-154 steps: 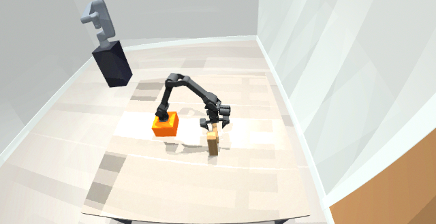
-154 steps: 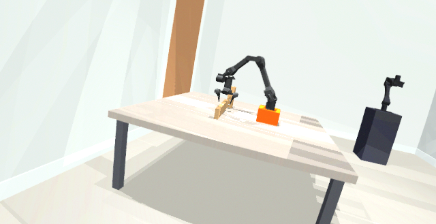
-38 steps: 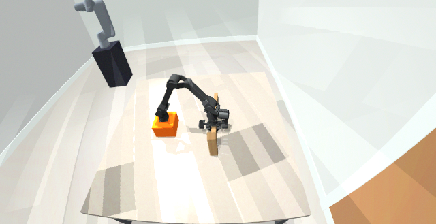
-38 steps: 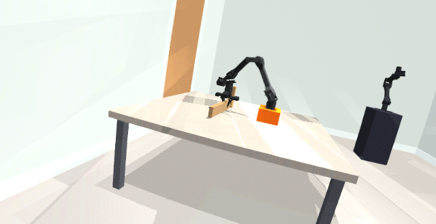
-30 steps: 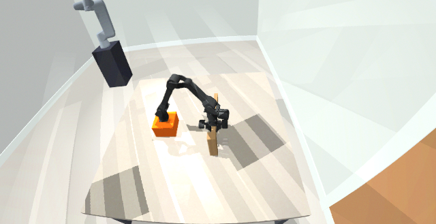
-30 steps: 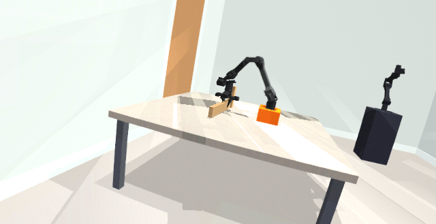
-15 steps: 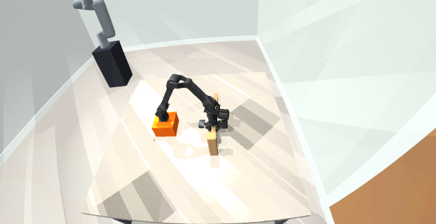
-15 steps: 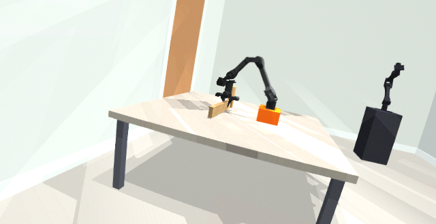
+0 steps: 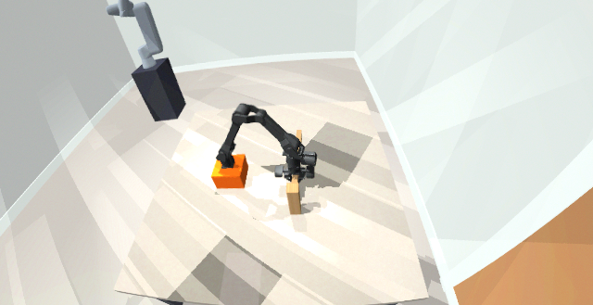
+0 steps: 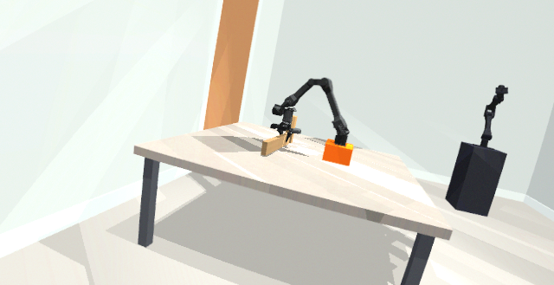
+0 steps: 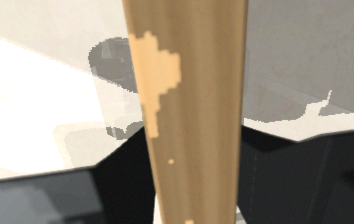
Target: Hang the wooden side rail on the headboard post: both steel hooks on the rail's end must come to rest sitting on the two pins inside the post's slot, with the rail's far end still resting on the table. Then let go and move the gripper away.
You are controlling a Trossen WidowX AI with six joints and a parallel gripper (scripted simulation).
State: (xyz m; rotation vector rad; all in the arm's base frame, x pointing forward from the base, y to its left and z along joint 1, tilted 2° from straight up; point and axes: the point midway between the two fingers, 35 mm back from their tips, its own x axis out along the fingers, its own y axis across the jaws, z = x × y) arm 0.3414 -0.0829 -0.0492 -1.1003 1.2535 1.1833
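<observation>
Now: gripper tip 140 mm to the left of the wooden headboard post and 60 mm below it.
</observation>
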